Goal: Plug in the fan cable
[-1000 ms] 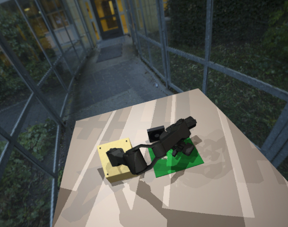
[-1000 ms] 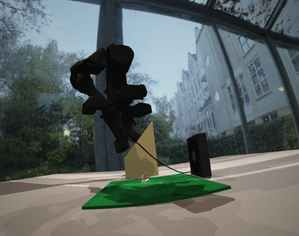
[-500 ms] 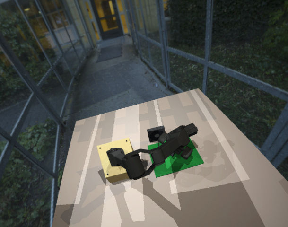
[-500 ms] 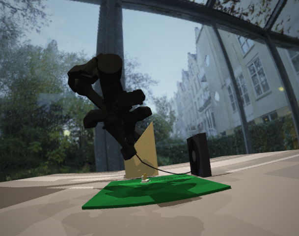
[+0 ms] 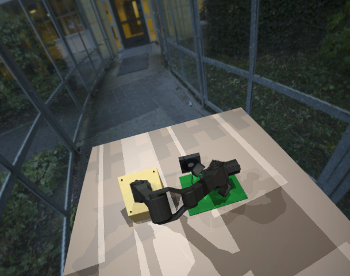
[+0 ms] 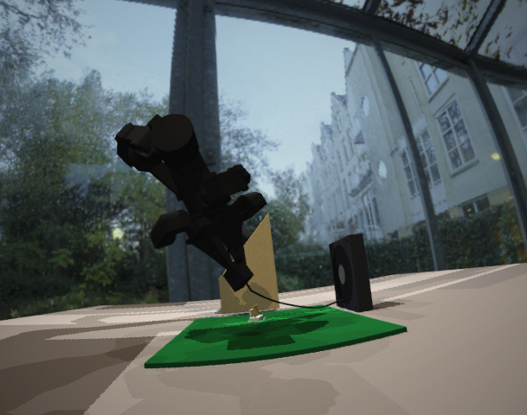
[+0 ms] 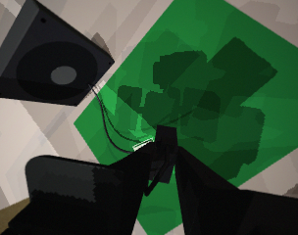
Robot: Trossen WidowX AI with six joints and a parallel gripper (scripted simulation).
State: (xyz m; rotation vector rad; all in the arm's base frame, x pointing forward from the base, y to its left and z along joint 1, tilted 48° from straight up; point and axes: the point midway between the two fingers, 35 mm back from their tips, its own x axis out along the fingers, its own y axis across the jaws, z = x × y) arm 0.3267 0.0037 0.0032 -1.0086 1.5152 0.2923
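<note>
My gripper tip is 1 cm short of the green board, 3 cm to the right of it and 10 cm above it. Also, from my gripper tip: black fan 8 cm behind, 17 cm to the left, 3 cm below; then black plug 1 cm behind, 1 cm below.
</note>
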